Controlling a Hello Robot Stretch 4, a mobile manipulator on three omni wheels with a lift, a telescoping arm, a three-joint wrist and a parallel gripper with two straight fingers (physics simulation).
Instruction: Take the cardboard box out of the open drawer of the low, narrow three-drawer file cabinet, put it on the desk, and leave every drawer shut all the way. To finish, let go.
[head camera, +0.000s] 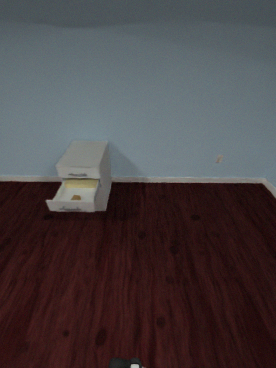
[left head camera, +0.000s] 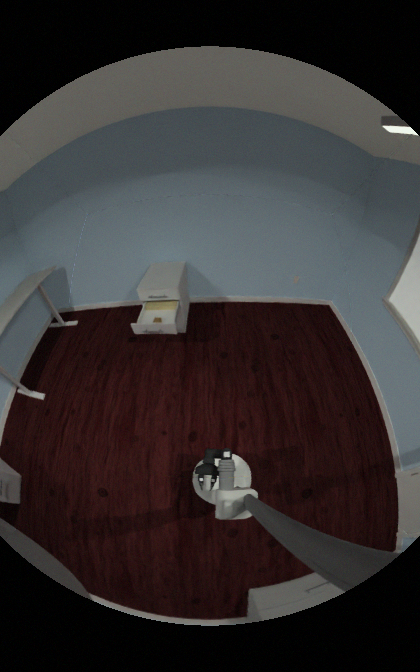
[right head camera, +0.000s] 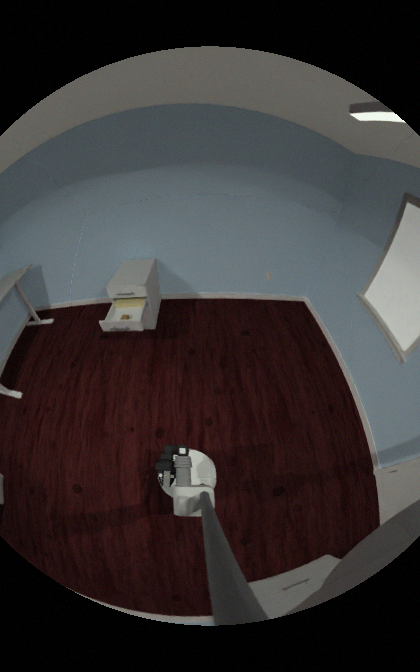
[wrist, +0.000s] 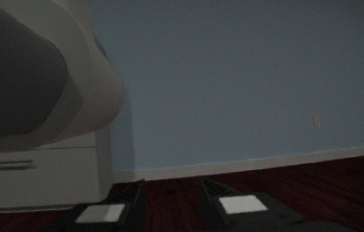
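Observation:
The low, narrow file cabinet (head camera: 85, 152) (left head camera: 165, 280) (right head camera: 132, 275) stands against the blue wall, ahead and a little left, well away from my gripper. Its top drawer looks shut. The drawer (head camera: 64, 207) (left head camera: 152, 329) (right head camera: 119, 326) below that is pulled far out; it hides whatever front is beneath. A small brown cardboard box (head camera: 76, 197) (left head camera: 157, 320) (right head camera: 124, 317) lies inside it, in front of a yellow block at the back. My gripper (wrist: 172, 193) (left head camera: 207, 486) is open and empty, folded low beside the robot's base. The desk (left head camera: 25, 296) (right head camera: 14, 281) shows at the left edge.
The desk's pale legs with white feet (left head camera: 63, 324) (right head camera: 40, 322) stand left of the file cabinet. Another white cabinet (left head camera: 300, 595) (right head camera: 285, 580) stands behind, and a white unit (left head camera: 9, 484) at far left. A drawered cabinet (wrist: 55, 177) shows at left in the wrist view, partly covered.

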